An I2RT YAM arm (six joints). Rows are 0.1 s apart.
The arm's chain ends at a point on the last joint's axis. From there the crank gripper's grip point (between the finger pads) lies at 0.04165 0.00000 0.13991 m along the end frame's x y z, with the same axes.
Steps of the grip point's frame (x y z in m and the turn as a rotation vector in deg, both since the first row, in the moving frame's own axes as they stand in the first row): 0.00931, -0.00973, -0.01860, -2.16, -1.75, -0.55; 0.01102, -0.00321, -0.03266, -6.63, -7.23, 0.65; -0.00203, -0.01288, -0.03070, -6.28, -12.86, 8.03; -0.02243, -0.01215, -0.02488, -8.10, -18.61, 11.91; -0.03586, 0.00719, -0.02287, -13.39, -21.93, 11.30
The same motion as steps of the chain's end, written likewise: 0.01358, -0.01465, -0.01971, -2.16, -1.75, -0.55; 0.02901, -0.01999, -0.03582, -6.63, -7.23, 0.65; 0.03146, -0.03209, -0.03527, -6.28, -12.86, 8.03; 0.02683, -0.03608, -0.02877, -8.10, -18.61, 11.91; 0.02252, -0.02875, -0.02345, -13.39, -21.93, 11.30
